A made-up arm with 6 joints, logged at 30 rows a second.
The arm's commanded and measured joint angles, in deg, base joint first. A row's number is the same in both.
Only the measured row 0 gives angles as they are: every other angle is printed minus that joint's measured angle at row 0.
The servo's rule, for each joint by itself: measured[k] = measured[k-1] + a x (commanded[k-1-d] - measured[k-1]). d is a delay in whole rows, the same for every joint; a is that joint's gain. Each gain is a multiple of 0.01, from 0.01 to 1. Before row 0 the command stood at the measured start. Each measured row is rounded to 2 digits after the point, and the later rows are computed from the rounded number. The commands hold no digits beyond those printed.
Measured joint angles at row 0:
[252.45, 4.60, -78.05, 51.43, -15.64, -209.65]
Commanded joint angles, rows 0 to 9:
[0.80, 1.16, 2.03, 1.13, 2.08, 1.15]
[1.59, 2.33, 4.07, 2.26, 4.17, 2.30]
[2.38, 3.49, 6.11, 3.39, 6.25, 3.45]
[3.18, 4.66, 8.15, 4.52, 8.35, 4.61]
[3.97, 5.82, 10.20, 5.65, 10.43, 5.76]
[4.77, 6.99, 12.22, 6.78, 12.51, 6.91]
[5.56, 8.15, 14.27, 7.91, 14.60, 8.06]
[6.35, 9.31, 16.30, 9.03, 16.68, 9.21]
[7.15, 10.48, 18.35, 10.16, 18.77, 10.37]
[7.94, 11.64, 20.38, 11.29, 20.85, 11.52]
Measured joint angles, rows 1 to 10:
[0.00, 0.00, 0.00, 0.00, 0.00, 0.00]
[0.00, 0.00, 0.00, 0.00, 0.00, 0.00]
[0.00, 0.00, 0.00, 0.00, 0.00, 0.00]
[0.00, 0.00, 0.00, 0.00, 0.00, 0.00]
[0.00, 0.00, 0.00, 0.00, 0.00, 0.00]
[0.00, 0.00, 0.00, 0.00, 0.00, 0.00]
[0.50, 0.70, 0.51, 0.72, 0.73, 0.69]
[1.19, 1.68, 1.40, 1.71, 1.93, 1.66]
[1.94, 2.77, 2.58, 2.79, 3.44, 2.73]
[2.72, 3.90, 3.97, 3.90, 5.16, 3.86]
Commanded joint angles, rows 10 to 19:
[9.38, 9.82, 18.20, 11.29, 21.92, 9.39]
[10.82, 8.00, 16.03, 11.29, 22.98, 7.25]
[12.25, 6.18, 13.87, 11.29, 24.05, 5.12]
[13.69, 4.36, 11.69, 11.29, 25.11, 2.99]
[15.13, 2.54, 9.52, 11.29, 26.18, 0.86]
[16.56, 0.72, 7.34, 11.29, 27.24, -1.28]
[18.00, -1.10, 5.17, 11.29, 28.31, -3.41]
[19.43, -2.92, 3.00, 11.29, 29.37, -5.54]
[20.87, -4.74, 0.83, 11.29, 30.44, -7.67]
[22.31, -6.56, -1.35, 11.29, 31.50, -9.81]
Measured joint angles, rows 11 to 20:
[3.51, 5.05, 5.53, 5.02, 7.00, 5.00]
[4.30, 6.21, 7.20, 6.15, 8.93, 6.15]
[5.09, 7.37, 8.97, 7.28, 10.91, 7.30]
[5.88, 8.53, 10.80, 8.40, 12.93, 8.45]
[6.68, 9.70, 12.69, 9.53, 14.97, 9.60]
[7.47, 10.86, 14.61, 10.66, 17.03, 10.75]
[8.67, 10.24, 15.51, 11.06, 18.74, 9.93]
[10.02, 8.90, 15.64, 11.21, 20.22, 8.32]
[11.42, 7.27, 15.20, 11.26, 21.56, 6.40]
[12.85, 5.52, 14.32, 11.28, 22.80, 4.35]

